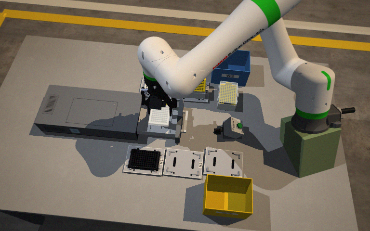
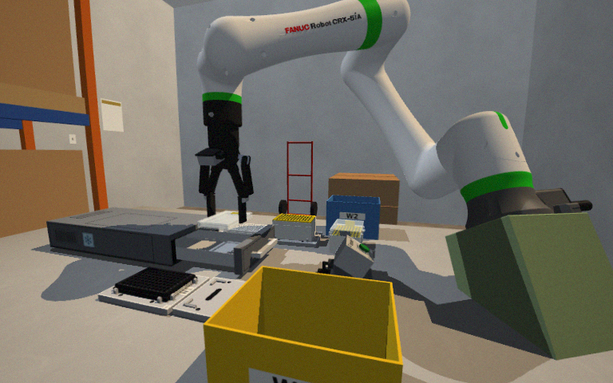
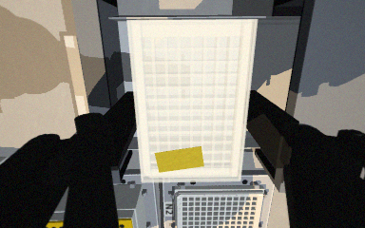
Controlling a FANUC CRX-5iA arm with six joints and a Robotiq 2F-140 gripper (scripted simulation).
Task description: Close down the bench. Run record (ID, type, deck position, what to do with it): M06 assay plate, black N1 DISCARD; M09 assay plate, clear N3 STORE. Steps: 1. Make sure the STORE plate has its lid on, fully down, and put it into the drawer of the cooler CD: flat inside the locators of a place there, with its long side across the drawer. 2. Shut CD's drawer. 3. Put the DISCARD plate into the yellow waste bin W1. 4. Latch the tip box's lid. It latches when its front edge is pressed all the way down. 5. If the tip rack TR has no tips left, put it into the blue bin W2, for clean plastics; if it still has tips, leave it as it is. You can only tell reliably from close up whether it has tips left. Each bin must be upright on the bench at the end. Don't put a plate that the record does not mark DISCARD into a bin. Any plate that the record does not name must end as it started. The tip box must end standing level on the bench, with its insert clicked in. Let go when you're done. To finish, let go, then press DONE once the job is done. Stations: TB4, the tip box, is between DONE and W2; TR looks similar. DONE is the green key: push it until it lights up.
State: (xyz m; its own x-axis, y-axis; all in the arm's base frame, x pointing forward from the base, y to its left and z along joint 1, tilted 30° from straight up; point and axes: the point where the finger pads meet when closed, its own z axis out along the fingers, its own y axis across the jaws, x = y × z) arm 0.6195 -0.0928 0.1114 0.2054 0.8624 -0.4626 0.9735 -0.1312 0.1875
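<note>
The cooler drawer is 40 mm ahead of my hand, 10 mm to the right of it and 90 mm below it. The rest, counted from my hand: black assay plate: 80 mm ahead, 180 mm to the left, 110 mm below; cooler CD: 170 mm ahead, 40 mm to the right, 90 mm below; white gridded plate: 200 mm to the right, 110 mm below.
</note>
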